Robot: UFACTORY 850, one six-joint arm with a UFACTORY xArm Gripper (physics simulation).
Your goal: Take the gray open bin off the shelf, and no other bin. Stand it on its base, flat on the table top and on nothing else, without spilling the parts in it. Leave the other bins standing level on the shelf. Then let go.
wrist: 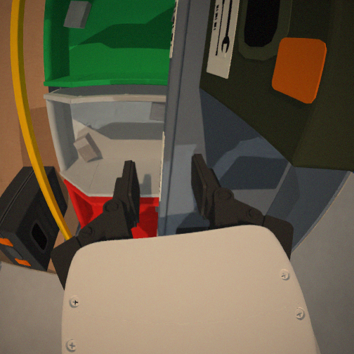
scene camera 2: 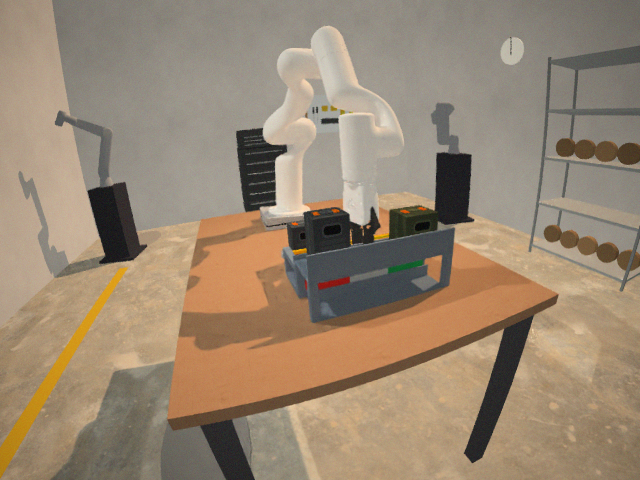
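Observation:
The gray open bin [scene camera 2: 368, 275] [wrist: 120, 142] sits in the blue-gray shelf [scene camera 2: 382, 249] [wrist: 174, 115], between the green bin [scene camera 2: 405, 266] [wrist: 115, 65] and the red bin [scene camera 2: 333, 283] [wrist: 145, 215]. Small gray parts lie in it in the wrist view. My gripper [scene camera 2: 361, 238] [wrist: 163, 171] is half open and empty, pointing down over the shelf. In the wrist view one finger shows over the gray bin's inside and the other beyond its labelled wall, over the shelf's upper deck. The exact height of the fingertips is hard to tell.
An olive case [scene camera 2: 413, 222] [wrist: 240, 95] and a tall dark case [scene camera 2: 326, 229] stand on the shelf's upper deck. A smaller dark case [scene camera 2: 296, 235] [wrist: 30, 215] stands beyond the yellow bar [wrist: 27, 120], which runs along the bins' open side. The wooden table [scene camera 2: 248, 366] is below.

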